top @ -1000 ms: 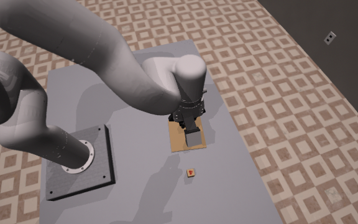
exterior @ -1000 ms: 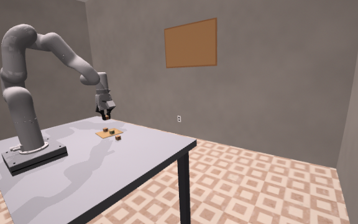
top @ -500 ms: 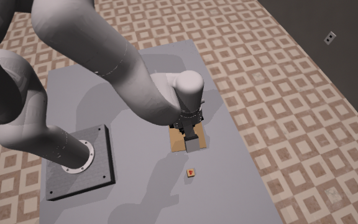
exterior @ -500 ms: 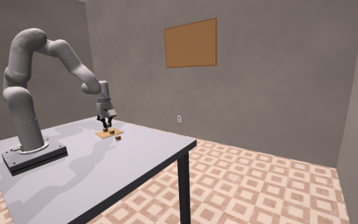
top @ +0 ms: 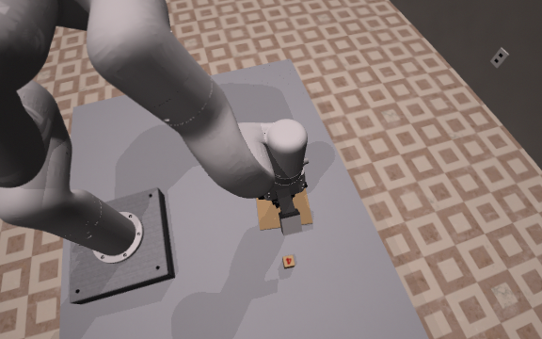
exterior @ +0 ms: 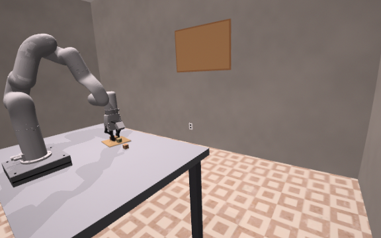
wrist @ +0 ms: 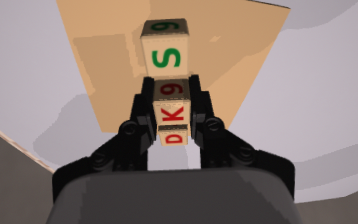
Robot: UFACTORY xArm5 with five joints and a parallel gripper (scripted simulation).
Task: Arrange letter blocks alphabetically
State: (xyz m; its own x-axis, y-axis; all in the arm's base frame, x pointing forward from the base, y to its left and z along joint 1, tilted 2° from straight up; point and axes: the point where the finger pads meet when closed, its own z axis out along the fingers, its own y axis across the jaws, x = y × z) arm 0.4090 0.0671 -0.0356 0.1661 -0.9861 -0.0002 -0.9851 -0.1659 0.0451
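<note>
The tan mat lies 30 mm below my hand. Also, from my hand: wooden letter block 40 mm to the left, 10 mm below, 10 mm behind.
</note>
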